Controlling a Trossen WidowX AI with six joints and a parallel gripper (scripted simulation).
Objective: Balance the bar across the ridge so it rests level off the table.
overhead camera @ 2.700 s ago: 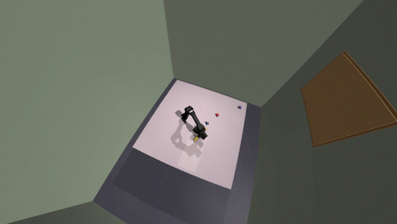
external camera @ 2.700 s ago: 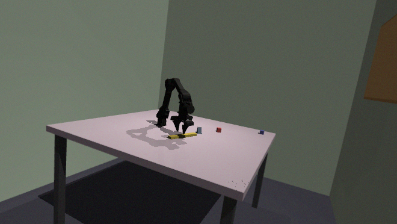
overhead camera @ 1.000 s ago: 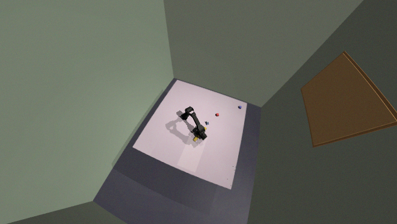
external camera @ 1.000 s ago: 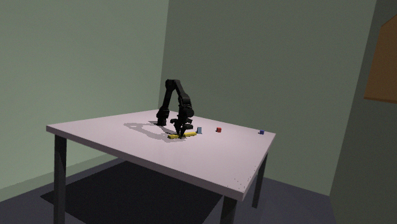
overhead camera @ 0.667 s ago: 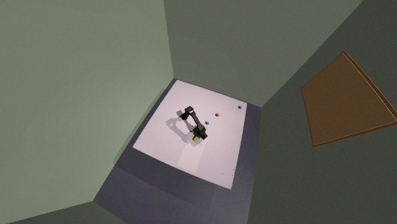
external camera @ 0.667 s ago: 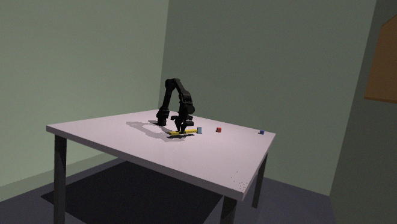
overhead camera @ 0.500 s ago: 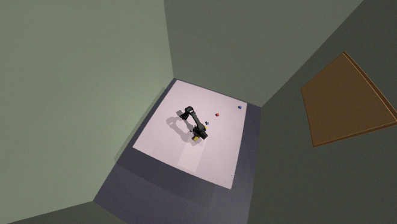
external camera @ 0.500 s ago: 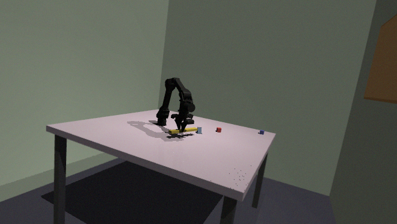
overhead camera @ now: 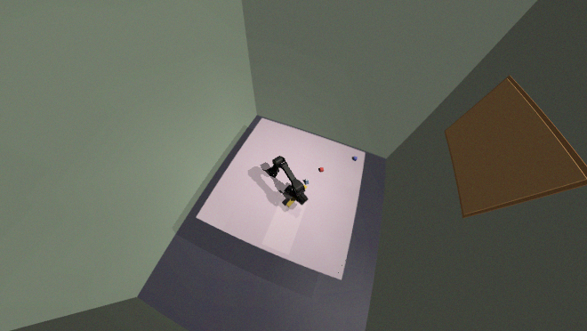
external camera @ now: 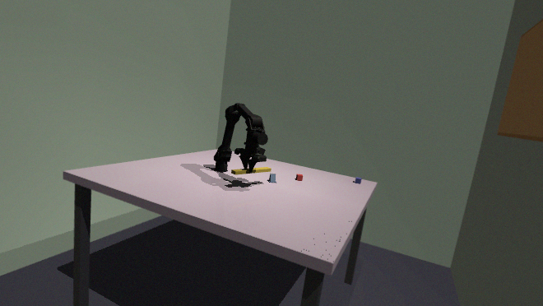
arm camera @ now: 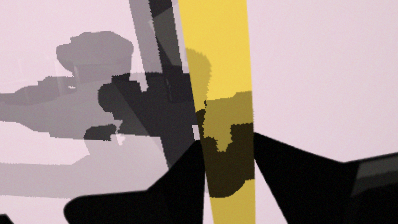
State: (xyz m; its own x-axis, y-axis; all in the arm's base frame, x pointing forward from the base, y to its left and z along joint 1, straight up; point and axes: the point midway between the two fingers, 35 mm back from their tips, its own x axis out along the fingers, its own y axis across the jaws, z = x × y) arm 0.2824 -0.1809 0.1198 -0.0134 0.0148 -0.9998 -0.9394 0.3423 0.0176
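My gripper tip is 3 cm to the right of the yellow bar and 1 cm short of it. Round my gripper tip: small red cube: 40 cm to the left, 15 cm ahead, 7 cm below; then small blue cube: 68 cm to the left, 46 cm ahead, 7 cm below.
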